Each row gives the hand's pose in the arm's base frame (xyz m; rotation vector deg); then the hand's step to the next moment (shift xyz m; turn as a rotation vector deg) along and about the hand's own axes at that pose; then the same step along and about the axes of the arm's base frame.
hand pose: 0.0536 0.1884 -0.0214 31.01 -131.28 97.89
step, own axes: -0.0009 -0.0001 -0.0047 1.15 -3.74 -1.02
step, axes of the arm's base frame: 0.0007 0.0046 0.0011 0.51 -0.14 4.01
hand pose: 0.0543 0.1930 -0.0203 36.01 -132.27 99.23
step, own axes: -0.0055 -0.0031 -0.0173 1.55 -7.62 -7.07
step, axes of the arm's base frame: 0.0045 0.0169 0.0057 1.25 4.62 9.36
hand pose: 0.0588 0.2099 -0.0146 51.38 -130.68 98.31
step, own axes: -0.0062 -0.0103 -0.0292 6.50 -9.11 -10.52
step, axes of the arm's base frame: 0.0039 0.0273 0.0154 -2.74 5.70 14.00
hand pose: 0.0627 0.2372 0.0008 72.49 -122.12 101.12
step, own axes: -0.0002 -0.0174 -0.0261 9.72 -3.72 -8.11
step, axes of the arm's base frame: 0.0005 0.0226 0.0217 -7.29 1.87 10.84
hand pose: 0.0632 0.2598 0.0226 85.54 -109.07 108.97
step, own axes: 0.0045 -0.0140 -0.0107 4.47 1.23 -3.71
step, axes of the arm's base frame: 0.0006 0.0093 0.0156 -5.22 0.16 2.83
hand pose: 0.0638 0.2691 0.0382 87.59 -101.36 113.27
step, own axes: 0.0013 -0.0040 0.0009 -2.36 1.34 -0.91
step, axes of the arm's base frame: 0.0024 -0.0001 0.0036 -0.21 1.51 -2.42
